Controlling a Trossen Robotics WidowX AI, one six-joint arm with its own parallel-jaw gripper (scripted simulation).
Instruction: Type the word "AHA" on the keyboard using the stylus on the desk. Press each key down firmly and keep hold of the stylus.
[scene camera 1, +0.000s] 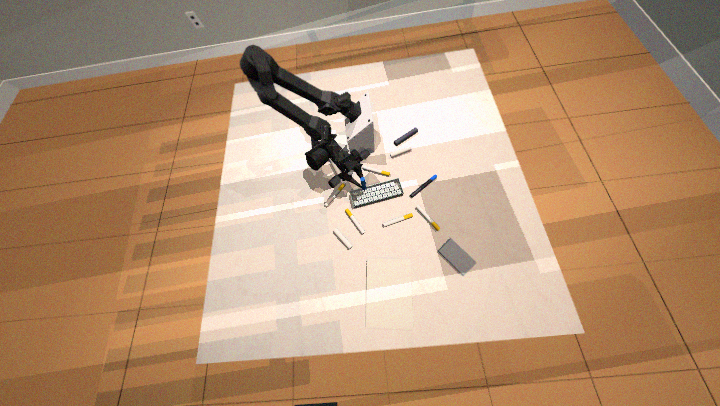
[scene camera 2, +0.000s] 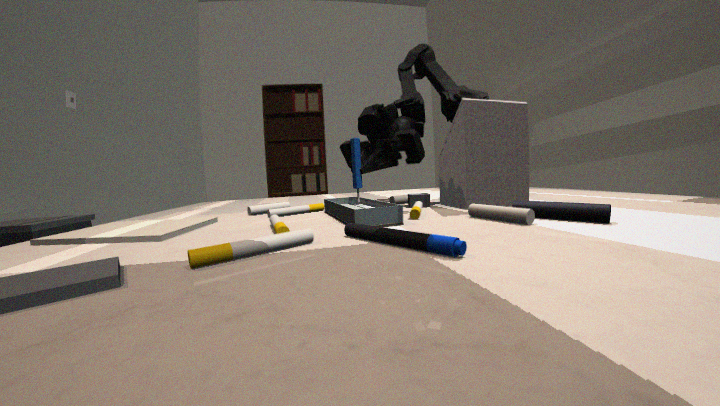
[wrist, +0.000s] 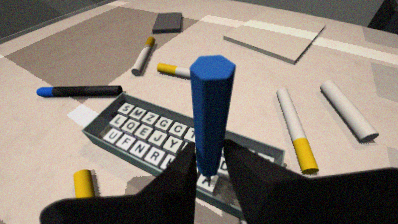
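There's a stylus (wrist: 212, 77) visible, and so is the gripper (wrist: 209, 147). You also get the gripper (scene camera 1: 363, 185) here, and the gripper (scene camera 2: 356, 172) once more.
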